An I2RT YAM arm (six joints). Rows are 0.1 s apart.
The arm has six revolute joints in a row. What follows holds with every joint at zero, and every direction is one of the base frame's. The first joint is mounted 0.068 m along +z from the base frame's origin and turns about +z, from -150 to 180 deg. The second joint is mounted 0.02 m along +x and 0.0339 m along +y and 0.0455 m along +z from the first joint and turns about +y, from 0 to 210 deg. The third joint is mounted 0.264 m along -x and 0.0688 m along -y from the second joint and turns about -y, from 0 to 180 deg. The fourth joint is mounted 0.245 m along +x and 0.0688 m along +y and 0.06 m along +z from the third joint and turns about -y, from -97 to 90 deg. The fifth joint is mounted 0.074 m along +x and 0.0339 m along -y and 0.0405 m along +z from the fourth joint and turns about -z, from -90 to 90 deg. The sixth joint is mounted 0.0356 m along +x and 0.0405 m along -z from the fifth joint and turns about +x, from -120 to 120 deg. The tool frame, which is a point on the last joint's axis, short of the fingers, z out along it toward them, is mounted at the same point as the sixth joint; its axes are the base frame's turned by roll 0, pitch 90 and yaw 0 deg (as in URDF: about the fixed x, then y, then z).
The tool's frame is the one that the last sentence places.
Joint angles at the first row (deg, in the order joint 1, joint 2, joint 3, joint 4, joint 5, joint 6):
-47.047 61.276 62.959 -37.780 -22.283 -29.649
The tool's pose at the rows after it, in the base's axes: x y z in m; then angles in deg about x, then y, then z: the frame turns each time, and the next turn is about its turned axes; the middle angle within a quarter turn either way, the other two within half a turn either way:
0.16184, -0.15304, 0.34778, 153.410, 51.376, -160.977
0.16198, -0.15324, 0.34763, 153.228, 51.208, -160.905
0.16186, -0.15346, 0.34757, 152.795, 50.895, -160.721
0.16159, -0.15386, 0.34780, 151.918, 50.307, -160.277
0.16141, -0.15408, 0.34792, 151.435, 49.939, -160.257
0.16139, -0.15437, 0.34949, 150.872, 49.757, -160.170
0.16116, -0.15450, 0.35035, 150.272, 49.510, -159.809
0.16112, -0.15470, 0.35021, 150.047, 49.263, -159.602
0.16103, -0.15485, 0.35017, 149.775, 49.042, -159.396
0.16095, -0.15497, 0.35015, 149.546, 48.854, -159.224
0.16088, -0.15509, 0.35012, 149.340, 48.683, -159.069
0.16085, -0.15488, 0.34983, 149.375, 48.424, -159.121
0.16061, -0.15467, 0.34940, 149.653, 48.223, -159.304
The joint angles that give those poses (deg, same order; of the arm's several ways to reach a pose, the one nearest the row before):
-46.874 61.451 63.068 -38.720 -22.284 -29.628
-46.850 61.495 63.069 -38.698 -22.064 -29.693
-46.850 61.495 63.069 -38.697 -21.649 -29.845
-46.850 61.493 63.132 -38.720 -20.841 -30.064
-46.851 61.494 63.176 -38.762 -20.360 -30.415
-46.850 61.562 63.529 -38.873 -19.988 -30.697
-46.850 61.537 63.678 -38.894 -19.551 -30.742
-46.850 61.560 63.681 -38.916 -19.267 -30.720
-46.851 61.560 63.679 -38.915 -18.983 -30.720
-46.850 61.560 63.681 -38.917 -18.742 -30.720
-46.852 61.560 63.680 -38.916 -18.525 -30.721
-46.783 61.560 63.681 -39.091 -18.282 -30.763
-46.785 61.560 63.681 -39.376 -18.240 -30.829

